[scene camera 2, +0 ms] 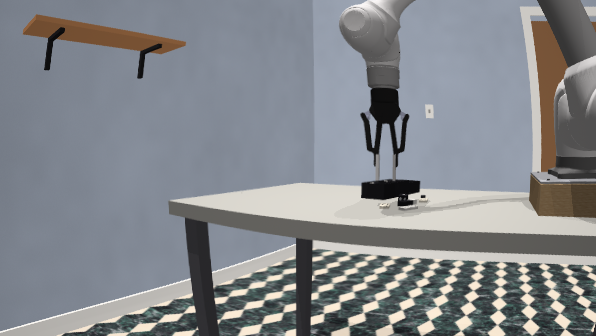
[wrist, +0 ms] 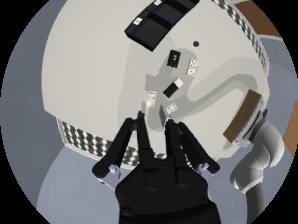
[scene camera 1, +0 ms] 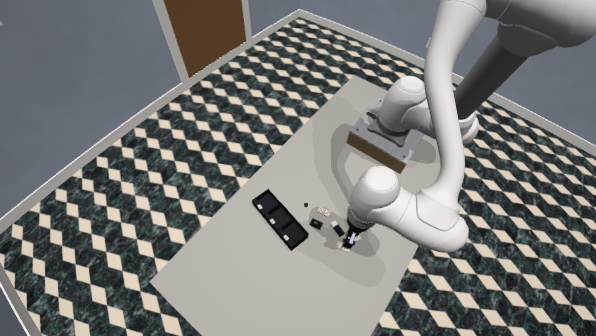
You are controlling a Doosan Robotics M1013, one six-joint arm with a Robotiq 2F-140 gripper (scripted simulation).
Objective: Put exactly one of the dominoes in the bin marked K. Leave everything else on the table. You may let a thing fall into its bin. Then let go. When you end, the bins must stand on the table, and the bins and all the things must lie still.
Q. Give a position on a black bin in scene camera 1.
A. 273, 211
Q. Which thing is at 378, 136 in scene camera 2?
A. My gripper.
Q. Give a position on a black bin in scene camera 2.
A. At 369, 190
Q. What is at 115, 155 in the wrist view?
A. My gripper.
